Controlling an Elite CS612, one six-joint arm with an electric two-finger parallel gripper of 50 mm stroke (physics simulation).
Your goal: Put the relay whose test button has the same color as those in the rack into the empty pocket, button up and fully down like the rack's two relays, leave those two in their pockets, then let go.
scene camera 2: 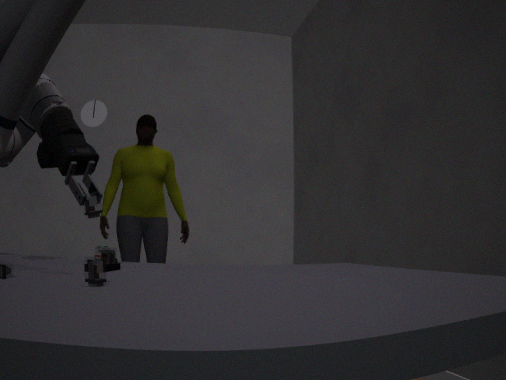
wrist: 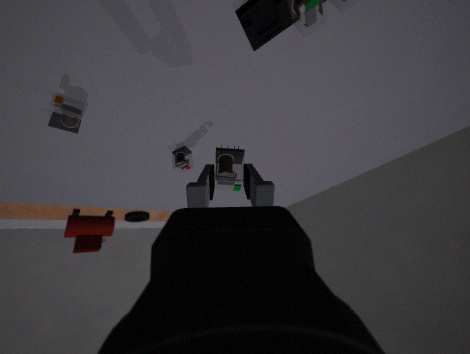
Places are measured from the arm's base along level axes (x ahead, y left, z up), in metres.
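Pixels of known places: gripper, fingertip midpoint: [scene camera 2: 91,200] [wrist: 229,175].
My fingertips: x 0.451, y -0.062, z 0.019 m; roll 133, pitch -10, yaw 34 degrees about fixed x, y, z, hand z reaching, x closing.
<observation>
For each thing: its top centre in the pictures, then the offset to it from my fingertips. "spot": a spot on its surface instead. Level surfaces: height alone.
- dark rack at its top centre: [scene camera 2: 103,259] 0.121 m left, 0.020 m ahead, 0.109 m down
- relay with a green button, top centre: [wrist: 314,14] [scene camera 2: 103,246] 0.121 m left, 0.020 m ahead, 0.083 m down
- red-button relay at its top centre: [scene camera 2: 95,255] [wrist: 183,169] 0.132 m right, 0.015 m ahead, 0.088 m down
- orange-button relay at its top centre: [wrist: 64,122] 0.107 m right, 0.141 m back, 0.111 m down
- pale table at its surface level: 0.132 m down
- small dark item at a spot on its surface: [scene camera 2: 4,271] spot: 0.123 m right, 0.130 m back, 0.120 m down
My gripper [scene camera 2: 93,198] [wrist: 229,175] is shut on a relay [scene camera 2: 92,209] [wrist: 226,166] with a green test button. In the wrist view its button end faces the palm and its pins point away. It hangs high above the table. The dark rack [scene camera 2: 114,267] [wrist: 264,24] is cut off at the top right of the wrist view. Its visible near end is bare, and a relay with a green button [wrist: 312,5] sits beyond it. The second rack relay cannot be made out. A red-button relay [scene camera 2: 95,273] [wrist: 181,158] and an orange-button relay [wrist: 67,115] stand loose on the table.
The pale table [scene camera 2: 240,305] [wrist: 150,90] has a curved edge. Beyond it in the wrist view are a red object [wrist: 90,226] and a dark disc [wrist: 137,216]. A person [scene camera 2: 145,182] in a yellow top stands behind the table. A small dark item [scene camera 2: 4,271] lies at far left.
</observation>
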